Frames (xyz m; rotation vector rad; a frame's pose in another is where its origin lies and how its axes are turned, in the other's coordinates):
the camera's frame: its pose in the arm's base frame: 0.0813 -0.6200 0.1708 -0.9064 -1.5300 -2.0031
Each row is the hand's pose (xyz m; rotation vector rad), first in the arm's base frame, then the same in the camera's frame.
Working: the arm's base frame: its pose in the camera's frame: -0.0504 -0.3408 0.5491 0.9064 1.5300 2.0031

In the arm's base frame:
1: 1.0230 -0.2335 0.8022 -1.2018 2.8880 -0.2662
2: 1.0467 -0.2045 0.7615 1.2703 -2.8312 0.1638
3: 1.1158 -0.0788 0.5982 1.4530 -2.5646 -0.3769
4: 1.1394 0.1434 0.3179 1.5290 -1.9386 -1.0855
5: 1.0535 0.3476 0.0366 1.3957 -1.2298 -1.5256
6: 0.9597 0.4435 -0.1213 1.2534 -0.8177 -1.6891
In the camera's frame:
1: -0.1620 0.9681 0.6866 2.1102 0.1024 -1.3045
2: -0.2070 0.9499 0.7130 2.0634 0.2101 -1.3102
3: -0.3698 0.8560 0.8224 1.7358 0.6144 -1.3012
4: -0.5845 0.6266 0.9948 1.1664 1.1711 -1.1105
5: -0.7263 0.3248 1.1253 0.6047 1.5750 -0.7697
6: -0.7756 0.1287 1.1704 0.2738 1.7359 -0.5327

